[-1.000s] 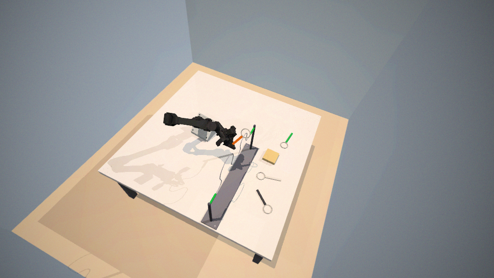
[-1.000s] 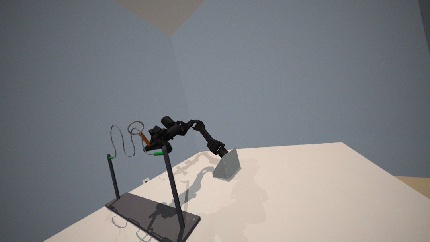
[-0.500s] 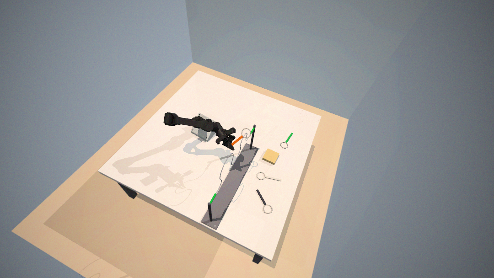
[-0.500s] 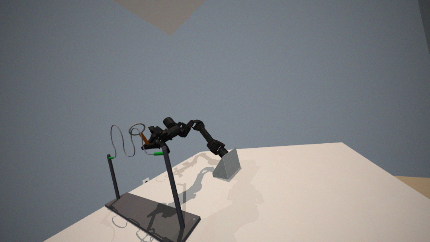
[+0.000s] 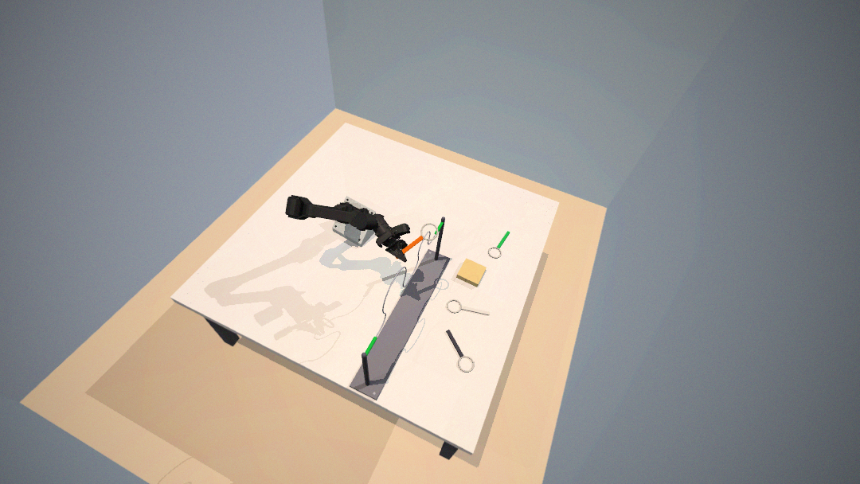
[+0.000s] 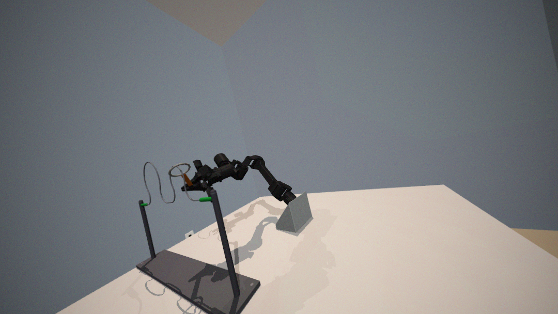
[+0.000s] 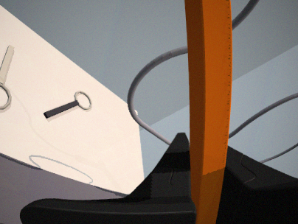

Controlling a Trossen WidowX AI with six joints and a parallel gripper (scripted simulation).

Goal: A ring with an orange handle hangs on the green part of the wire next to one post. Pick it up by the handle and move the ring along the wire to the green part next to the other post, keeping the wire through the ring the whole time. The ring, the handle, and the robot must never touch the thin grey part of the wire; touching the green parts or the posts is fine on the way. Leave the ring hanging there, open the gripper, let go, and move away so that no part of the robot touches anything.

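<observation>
Right now the ring with orange handle is 80 mm to the left of my gripper tip, 50 mm above it and 10 mm ahead of it. From my gripper tip the other things lie so: white-handled ring: 310 mm below, 230 mm ahead, 120 mm to the left; then black-handled ring: 310 mm below, 300 mm ahead, 70 mm to the right; then tan block: 300 mm below, 280 mm to the left, 180 mm ahead.
</observation>
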